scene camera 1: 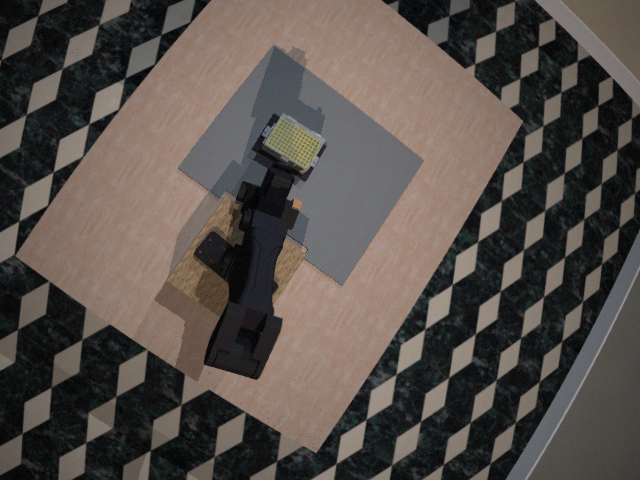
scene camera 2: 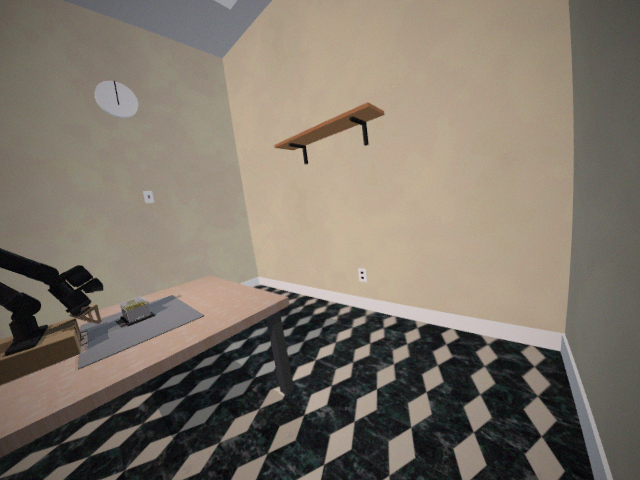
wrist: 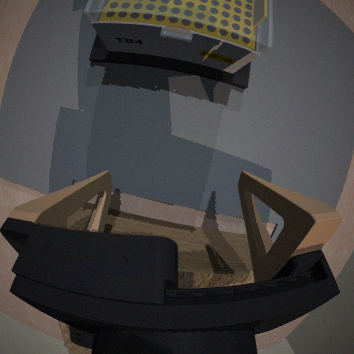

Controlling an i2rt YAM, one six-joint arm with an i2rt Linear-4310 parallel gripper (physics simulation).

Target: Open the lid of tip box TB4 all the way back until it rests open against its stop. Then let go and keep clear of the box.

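Frame: origin at the arm's base, x ahead, y left, z up, level; millimetres.
Seen in the pictures: gripper, fingertip midpoint: [scene camera 2: 96, 322] [wrist: 174, 177]; arm's base, link origin: [scene camera 1: 236, 269] [scene camera 2: 29, 339].
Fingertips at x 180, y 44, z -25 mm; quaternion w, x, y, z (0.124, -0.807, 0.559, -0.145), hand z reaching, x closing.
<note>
Pixels of each thing's middle, then the offset from my fingertips to it. Level surfaces: height alone.
- Tip box TB4, body centre: [wrist: 183, 4] [scene camera 1: 292, 144] [scene camera 2: 135, 309] dx +138, dy +41, dz -10 mm
- grey mat, surface height: dz -49 mm
- small front tab, body centre: [wrist: 176, 32] dx +93, dy +33, dz +14 mm
- pinkish wooden table, surface height: dz -52 mm
Tip box TB4 [scene camera 1: 294, 143] [scene camera 2: 135, 311] [wrist: 145, 42] stands upright on the grey mat [scene camera 1: 361, 196] [scene camera 2: 175, 315] [wrist: 300, 125]. It has a grey body, a dark base and a yellow rack with rows of holes. Its clear lid [wrist: 265, 37] lies over the rack and looks closed, with a small front tab [wrist: 176, 33] facing the gripper. The far part of the box is cut off in the wrist view. My gripper [scene camera 2: 94, 314] [wrist: 174, 177] is open and empty, with tan fingers wide apart. It is short of the box's front side, not touching it.
The pinkish wooden table [scene camera 1: 439, 124] [scene camera 2: 232, 299] lies under the mat. The black arm [scene camera 1: 261, 258] [scene camera 2: 31, 266] reaches over a brown wooden base block [scene camera 1: 199, 284] [scene camera 2: 59, 351] at the mat's near edge. A wall shelf [scene camera 2: 330, 126] hangs well away from the table.
</note>
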